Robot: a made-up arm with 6 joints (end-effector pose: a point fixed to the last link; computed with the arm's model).
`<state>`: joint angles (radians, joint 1 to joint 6).
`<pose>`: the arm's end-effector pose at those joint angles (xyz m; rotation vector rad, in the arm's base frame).
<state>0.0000 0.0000 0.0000 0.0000 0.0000 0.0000</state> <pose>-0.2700 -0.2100 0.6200 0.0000 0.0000 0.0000</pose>
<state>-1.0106 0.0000 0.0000 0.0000 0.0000 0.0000</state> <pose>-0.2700 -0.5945 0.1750 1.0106 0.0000 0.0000</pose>
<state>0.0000 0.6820 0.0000 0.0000 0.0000 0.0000</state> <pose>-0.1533 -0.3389 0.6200 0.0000 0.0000 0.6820</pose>
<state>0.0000 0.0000 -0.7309 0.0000 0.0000 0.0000</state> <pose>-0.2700 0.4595 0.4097 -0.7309 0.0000 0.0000</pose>
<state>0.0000 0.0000 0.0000 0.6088 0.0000 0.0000</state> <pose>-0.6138 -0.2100 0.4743 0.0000 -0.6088 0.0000</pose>
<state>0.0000 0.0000 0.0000 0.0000 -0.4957 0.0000</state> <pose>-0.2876 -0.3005 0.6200 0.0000 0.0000 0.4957</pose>
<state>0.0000 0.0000 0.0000 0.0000 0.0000 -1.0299</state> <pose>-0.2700 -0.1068 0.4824 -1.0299 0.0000 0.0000</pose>
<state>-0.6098 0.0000 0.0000 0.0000 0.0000 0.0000</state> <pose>-0.2700 -0.4986 0.3970 0.6098 0.0000 0.0000</pose>
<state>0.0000 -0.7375 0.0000 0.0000 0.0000 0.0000</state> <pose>-0.2749 -0.0226 0.6200 0.0000 0.0000 -0.7375</pose>
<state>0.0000 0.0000 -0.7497 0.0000 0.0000 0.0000</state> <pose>-0.2700 0.4739 0.3981 -0.7497 0.0000 0.0000</pose>
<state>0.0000 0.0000 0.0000 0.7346 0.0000 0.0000</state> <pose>-0.6701 -0.2100 0.4199 0.0000 -0.7346 0.0000</pose>
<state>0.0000 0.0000 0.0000 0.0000 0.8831 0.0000</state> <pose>-0.1461 -0.1079 0.6200 0.0000 0.0000 -0.8831</pose>
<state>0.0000 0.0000 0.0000 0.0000 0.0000 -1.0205</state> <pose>-0.2700 -0.1070 0.4840 -1.0205 0.0000 0.0000</pose>
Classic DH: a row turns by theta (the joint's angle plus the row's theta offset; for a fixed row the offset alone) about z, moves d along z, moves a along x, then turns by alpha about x. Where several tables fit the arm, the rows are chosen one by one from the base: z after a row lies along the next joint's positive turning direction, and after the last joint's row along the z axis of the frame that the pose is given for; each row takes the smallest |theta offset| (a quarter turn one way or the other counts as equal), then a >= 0, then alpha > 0; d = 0 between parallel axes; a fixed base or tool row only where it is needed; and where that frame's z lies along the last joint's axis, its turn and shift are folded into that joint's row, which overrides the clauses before.
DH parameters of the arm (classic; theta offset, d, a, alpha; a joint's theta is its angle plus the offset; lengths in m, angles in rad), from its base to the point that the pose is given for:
base (fixed): -1.5708 0.05 0 1.5708
joint 1: 0 0.03 0.11 -1.5708
joint 2: 0 -0.41 0.04 -1.5708
joint 3: -1.5708 -0.18 0.36 -1.5708
joint 4: -1.5708 0.14 0.11 1.5708
joint 5: -1.5708 -0.46 0.01 -1.5708
joint 6: 0 -0.17 0.07 -1.5708
tool (fixed): -1.5708 0.16 0 0

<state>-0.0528 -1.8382 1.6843 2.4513 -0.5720 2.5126</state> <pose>-0.0080 0.3908 -0.6999 -0.9192 -2.0485 0.5029</pose>
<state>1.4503 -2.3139 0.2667 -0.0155 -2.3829 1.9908</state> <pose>-0.4325 0.3387 0.0670 0.3623 0.1003 0.1889</pose>
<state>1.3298 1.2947 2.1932 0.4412 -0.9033 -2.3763</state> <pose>0.2574 -1.0558 0.3645 -1.3282 -0.2042 0.6657</pose>
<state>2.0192 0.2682 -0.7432 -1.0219 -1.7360 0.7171</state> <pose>0.3759 0.1225 -0.1253 -0.7231 1.6568 -1.0130</pose>
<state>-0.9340 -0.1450 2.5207 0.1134 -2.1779 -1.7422</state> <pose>-0.1949 0.8292 -0.8778 0.6587 -1.1166 -2.0955</pose>
